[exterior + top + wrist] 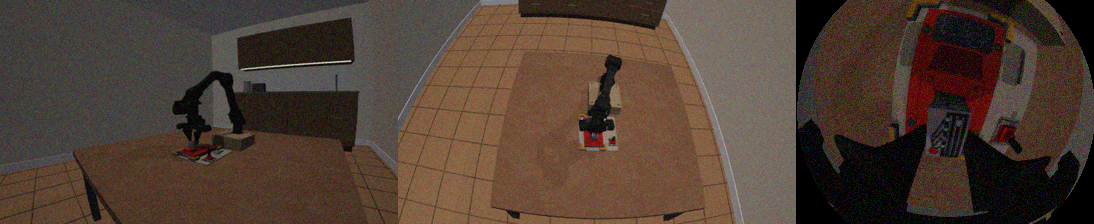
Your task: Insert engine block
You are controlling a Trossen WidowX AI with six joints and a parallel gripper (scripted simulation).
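The grey engine block is 10 mm below my gripper tip.
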